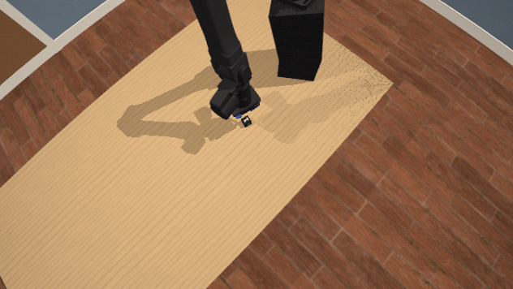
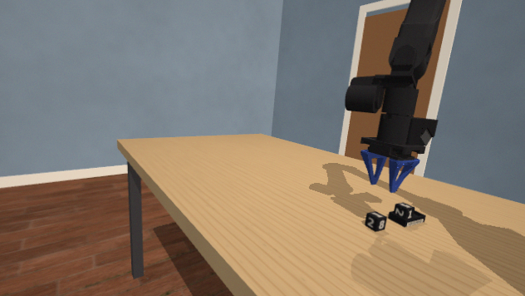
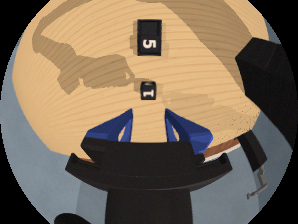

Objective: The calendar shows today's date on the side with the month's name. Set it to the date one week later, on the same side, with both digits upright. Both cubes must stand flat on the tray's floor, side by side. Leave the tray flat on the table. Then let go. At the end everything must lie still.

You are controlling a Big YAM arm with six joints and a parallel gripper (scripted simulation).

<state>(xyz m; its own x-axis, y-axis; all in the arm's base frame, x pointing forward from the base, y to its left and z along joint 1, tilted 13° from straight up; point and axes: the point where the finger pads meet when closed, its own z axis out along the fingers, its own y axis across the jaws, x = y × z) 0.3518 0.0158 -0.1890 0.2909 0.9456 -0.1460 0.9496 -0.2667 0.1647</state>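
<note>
The black date cube is 8 cm below my hand. Round my hand: black tray (10 cm to the right, 9 cm below, 3 cm behind); then black cube (9 cm to the right, 7 cm below, 3 cm behind).
</note>
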